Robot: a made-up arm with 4 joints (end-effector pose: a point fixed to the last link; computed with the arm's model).
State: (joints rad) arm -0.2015 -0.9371 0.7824 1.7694
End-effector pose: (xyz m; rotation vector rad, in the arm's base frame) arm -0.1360 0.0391 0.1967 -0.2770 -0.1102 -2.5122
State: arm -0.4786 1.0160 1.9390 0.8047
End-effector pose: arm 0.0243 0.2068 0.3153 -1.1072 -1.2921 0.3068
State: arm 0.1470 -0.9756 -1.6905 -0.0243
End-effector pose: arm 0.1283 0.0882 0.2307 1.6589 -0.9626 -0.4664
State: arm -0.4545 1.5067 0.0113 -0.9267
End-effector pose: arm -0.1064 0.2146 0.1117 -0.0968 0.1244 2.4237
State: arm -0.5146 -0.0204 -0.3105 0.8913
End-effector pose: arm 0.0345 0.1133 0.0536 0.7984 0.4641 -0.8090
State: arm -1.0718 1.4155 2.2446 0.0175
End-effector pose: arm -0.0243 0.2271 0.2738 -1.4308 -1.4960 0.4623
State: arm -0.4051 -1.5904 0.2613 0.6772
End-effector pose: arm -0.0885 0.0520 0.0773 0.6153 0.2962 -2.0999
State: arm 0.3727 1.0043 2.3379 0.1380
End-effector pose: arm 0.0213 0.2810 0.1974 -2.6060 -0.9235 1.2682
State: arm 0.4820 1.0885 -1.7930 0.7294
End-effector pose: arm -0.1137 0.1510 0.0794 0.4683 1.3476 -0.5871
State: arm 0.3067 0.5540 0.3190 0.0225
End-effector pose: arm 0.0828 0.1346 0.1605 -0.7964 0.2679 0.5567
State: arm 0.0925 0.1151 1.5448 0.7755
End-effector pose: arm 0.0804 0.1202 0.3299 -1.5194 -0.5464 -0.3175
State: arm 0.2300 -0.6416 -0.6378 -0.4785
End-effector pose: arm 0.1124 0.1191 0.2062 0.4018 -0.4380 -0.0331
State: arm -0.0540 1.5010 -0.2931 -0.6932
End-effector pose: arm -0.1007 0.2002 0.1095 0.0099 0.6823 2.0219
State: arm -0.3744 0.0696 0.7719 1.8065
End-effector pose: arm -0.0302 -0.0080 0.1928 -0.1885 -0.2748 -1.5792
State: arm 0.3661 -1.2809 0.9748 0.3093
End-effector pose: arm -0.0511 0.0050 0.2991 -0.8322 -0.0243 -1.4421
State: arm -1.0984 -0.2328 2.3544 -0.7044
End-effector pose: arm 0.0738 0.1021 0.1089 -1.1674 0.5964 0.7916
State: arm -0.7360 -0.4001 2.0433 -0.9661
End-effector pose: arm 0.0408 0.0848 0.1055 -1.0165 0.8968 0.8787
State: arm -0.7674 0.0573 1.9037 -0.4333
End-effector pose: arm 0.0955 0.1154 0.1595 -1.2238 0.2101 0.6092
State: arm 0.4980 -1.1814 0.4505 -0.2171
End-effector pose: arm 0.0295 0.0205 0.2690 -0.5769 -0.1763 -0.8147
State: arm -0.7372 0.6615 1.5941 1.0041
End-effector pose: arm 0.0696 0.0962 0.2817 -0.6089 -0.8470 -0.2699
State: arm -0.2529 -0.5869 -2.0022 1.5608
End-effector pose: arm 0.0653 0.2767 0.1699 2.4839 1.3770 -0.9733
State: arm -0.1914 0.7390 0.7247 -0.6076
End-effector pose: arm 0.0353 0.1950 0.1234 -0.8267 0.1771 1.4109
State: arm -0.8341 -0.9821 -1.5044 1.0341
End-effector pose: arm 0.1104 0.2193 0.1111 -2.7051 -0.6529 1.3184
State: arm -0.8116 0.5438 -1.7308 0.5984
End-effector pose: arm -0.0224 0.3086 0.1588 2.0405 1.2075 0.1000
